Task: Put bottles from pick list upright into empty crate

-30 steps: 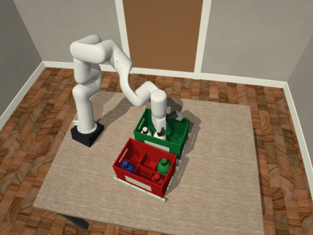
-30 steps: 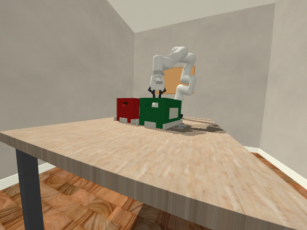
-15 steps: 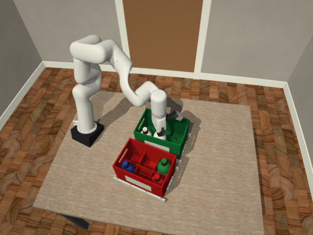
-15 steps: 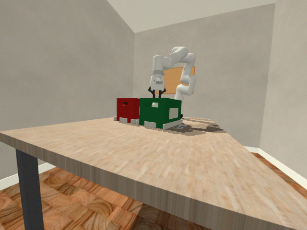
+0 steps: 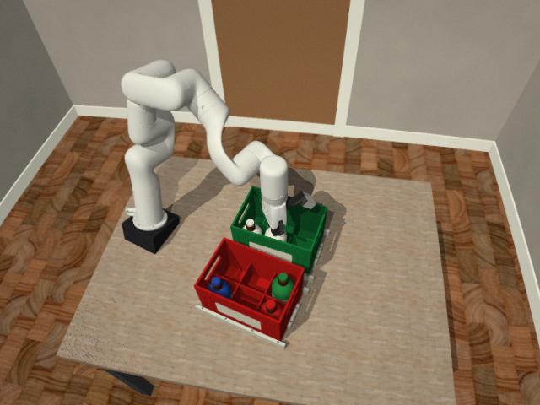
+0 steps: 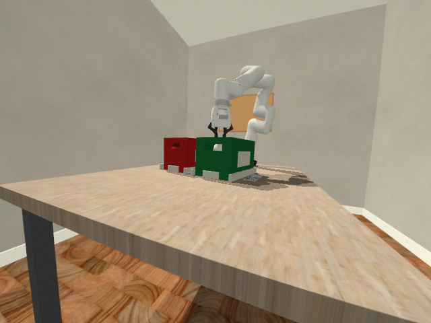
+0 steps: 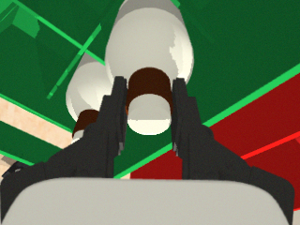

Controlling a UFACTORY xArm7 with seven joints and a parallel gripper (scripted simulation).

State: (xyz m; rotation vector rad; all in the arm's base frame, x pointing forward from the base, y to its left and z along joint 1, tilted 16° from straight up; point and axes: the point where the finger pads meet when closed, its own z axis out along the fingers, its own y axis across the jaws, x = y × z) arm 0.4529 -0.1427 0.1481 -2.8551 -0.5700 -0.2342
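My hand is 70 mm above the white-labelled bottle. Round my hand: green crate: 10 mm ahead, 40 mm to the left, 100 mm below; then red crate: 70 mm behind, 180 mm to the right, 100 mm below; then green-labelled bottle: 30 mm ahead, 170 mm to the right, 100 mm below.
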